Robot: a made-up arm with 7 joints. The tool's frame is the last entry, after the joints. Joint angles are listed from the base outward. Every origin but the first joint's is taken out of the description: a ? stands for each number. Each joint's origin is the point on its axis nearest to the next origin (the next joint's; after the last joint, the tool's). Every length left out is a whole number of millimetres.
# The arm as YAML. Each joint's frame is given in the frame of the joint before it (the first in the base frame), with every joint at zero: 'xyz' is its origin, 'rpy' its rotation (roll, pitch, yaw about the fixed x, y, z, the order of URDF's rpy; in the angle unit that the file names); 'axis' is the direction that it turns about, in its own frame. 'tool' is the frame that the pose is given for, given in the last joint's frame.
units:
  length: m
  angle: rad
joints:
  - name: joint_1
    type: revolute
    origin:
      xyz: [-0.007, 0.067, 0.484]
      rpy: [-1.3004, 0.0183, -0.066]
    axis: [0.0, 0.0, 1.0]
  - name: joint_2
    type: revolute
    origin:
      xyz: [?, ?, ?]
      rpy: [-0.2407, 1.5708, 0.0]
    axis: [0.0, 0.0, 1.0]
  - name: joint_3
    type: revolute
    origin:
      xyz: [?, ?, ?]
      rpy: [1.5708, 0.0, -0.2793]
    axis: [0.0, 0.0, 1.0]
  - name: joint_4
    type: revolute
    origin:
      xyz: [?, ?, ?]
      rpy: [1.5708, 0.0, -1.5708]
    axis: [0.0, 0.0, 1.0]
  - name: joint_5
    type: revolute
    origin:
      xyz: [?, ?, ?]
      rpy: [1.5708, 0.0, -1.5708]
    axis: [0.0, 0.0, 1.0]
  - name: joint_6
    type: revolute
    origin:
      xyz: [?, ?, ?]
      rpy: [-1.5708, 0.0, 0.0]
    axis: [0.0, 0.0, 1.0]
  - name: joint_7
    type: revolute
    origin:
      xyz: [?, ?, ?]
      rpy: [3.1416, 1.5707, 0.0]
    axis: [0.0, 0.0, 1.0]
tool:
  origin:
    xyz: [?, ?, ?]
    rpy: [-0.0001, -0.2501, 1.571]
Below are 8 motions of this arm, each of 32 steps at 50 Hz.
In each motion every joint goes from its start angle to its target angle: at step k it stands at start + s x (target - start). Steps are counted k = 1, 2, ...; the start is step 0. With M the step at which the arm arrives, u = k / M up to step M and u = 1 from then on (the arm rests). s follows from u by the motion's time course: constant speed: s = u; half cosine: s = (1 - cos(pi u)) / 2; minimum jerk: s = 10 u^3 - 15 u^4 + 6 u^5.
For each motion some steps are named. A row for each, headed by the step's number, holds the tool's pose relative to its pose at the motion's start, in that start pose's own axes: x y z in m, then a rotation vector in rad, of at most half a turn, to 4 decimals.
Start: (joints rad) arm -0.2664 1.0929 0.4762 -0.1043 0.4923 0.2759 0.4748
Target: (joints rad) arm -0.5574 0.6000 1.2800 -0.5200 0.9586 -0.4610 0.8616
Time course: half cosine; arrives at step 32
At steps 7, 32:
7: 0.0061 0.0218 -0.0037 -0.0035 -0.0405 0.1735
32: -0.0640 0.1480 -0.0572 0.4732 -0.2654 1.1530

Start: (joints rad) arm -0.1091 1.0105 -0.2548 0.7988 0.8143 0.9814 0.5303
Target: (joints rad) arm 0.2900 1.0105 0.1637 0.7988 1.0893 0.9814 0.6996
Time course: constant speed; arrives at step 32
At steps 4, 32:
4: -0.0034 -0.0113 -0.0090 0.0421 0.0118 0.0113
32: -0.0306 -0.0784 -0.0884 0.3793 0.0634 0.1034

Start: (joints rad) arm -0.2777 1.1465 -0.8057 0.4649 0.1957 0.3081 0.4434
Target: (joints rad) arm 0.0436 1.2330 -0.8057 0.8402 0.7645 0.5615 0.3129
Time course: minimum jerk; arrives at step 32
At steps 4, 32:
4: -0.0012 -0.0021 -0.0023 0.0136 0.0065 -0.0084
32: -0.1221 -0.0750 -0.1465 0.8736 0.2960 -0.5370

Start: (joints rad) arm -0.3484 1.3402 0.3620 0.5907 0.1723 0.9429 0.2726
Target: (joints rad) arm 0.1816 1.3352 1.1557 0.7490 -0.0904 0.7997 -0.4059
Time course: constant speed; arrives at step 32
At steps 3, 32:
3: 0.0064 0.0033 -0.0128 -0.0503 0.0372 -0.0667
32: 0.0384 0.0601 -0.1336 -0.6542 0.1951 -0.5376

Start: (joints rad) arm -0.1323 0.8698 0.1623 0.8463 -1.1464 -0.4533 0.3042
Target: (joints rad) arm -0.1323 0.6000 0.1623 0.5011 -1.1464 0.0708 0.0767
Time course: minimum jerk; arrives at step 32
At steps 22, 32:
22: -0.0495 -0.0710 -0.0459 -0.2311 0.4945 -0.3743
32: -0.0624 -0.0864 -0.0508 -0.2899 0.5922 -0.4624

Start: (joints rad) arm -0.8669 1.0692 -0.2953 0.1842 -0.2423 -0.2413 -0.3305
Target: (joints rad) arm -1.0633 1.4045 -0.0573 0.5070 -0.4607 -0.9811 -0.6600
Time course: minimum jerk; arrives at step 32
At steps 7, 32:
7: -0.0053 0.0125 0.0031 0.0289 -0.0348 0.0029
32: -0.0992 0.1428 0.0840 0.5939 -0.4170 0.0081

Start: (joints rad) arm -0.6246 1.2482 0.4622 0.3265 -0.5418 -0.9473 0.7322
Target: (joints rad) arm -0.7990 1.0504 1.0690 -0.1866 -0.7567 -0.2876 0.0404
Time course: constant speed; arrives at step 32
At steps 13, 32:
13: 0.0579 0.0032 0.0325 -0.0959 0.0009 0.0009
32: 0.1148 0.0452 0.1074 -0.2714 -0.0583 -0.0988

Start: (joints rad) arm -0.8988 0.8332 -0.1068 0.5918 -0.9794 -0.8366 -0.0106
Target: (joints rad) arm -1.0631 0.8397 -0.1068 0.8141 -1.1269 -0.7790 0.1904
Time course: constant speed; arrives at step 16
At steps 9, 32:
9: 0.0110 0.0185 -0.0007 0.0358 0.0190 0.2307
32: 0.0176 0.0324 -0.0001 0.0588 0.0338 0.4126

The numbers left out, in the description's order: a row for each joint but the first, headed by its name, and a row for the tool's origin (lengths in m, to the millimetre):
joint_2: 0.002 0.013 0.0
joint_3: 0.018 0.169 0.0
joint_4: -0.026 0.018 0.0
joint_5: -0.22 -0.042 0.0
joint_6: -0.025 -0.019 0.0
joint_7: -0.017 -0.016 0.0
tool: -0.004 0.021 0.0

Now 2 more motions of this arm.
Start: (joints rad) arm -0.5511 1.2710 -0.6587 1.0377 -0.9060 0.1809 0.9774
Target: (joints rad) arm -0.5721 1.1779 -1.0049 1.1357 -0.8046 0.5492 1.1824
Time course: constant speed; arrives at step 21
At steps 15, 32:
15: -0.0291 -0.0323 -0.0283 0.4920 -0.0458 0.0230
32: -0.0402 -0.0418 -0.0388 0.6848 -0.0941 0.0515

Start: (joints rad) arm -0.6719 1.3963 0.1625 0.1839 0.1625 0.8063 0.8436
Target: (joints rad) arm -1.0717 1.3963 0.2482 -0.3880 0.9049 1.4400 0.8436
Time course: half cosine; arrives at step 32
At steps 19, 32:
19: 0.0273 0.1194 0.0455 0.1037 0.1562 0.6104
32: 0.0230 0.1934 0.0473 0.1026 0.4077 0.9728

